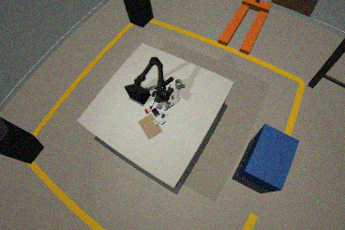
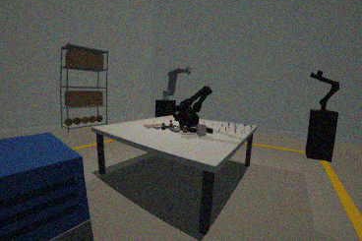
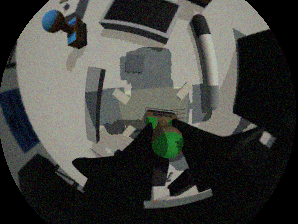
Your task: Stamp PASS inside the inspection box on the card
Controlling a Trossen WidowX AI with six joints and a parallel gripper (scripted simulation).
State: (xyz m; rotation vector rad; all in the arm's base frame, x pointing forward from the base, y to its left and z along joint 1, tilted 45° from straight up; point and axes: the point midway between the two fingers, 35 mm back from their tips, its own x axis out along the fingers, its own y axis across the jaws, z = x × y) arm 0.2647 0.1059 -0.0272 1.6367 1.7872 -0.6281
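Now: the green stamp right at my gripper tip. From my gripper tip the other things lie so: blue stamp 11 cm ahead, 14 cm to the right; then light cylinder 6 cm behind, 10 cm to the right, 1 cm below; then dark ink pad 2 cm ahead, 14 cm to the right, 2 cm below.
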